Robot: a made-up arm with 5 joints.
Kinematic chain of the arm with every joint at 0, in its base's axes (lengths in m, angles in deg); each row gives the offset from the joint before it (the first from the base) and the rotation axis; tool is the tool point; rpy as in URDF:
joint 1: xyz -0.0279 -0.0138 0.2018 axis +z
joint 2: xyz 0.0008 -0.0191 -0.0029 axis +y
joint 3: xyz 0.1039 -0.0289 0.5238 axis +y
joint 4: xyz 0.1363 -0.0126 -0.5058 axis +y
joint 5: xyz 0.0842 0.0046 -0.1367 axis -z
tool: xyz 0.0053 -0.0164 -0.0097 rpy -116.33 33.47 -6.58
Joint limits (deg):
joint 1: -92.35..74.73
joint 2: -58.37..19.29
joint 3: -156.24..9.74
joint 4: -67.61..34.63
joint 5: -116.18..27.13
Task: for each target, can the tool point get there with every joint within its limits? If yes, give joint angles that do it. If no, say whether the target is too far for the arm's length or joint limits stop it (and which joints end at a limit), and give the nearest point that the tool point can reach.
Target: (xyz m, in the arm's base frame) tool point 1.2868 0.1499 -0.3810
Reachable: no: too far | nearest point 0.7388 0.0817 0.1649 | short by 0.777 m
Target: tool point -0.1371 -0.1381 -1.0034
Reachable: no: joint limits stop it (at a limit: joint 1, joint 2) | nearest point -0.0940 -0.2229 -0.0404 | short by 0.968 m
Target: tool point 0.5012 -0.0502 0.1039
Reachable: yes | joints 1.16 9.92 -16.54 -12.34 -103.30
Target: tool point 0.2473 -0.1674 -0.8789
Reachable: no: joint limits stop it (at a limit: joint 2) | nearest point 0.2292 -0.1573 -0.0428 | short by 0.836 m
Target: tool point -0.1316 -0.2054 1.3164
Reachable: yes | joints 42.06 -23.37 -135.00 -54.56 5.07
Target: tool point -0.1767 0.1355 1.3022
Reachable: yes | joints -61.99 -20.74 -138.20 -58.31 -54.25
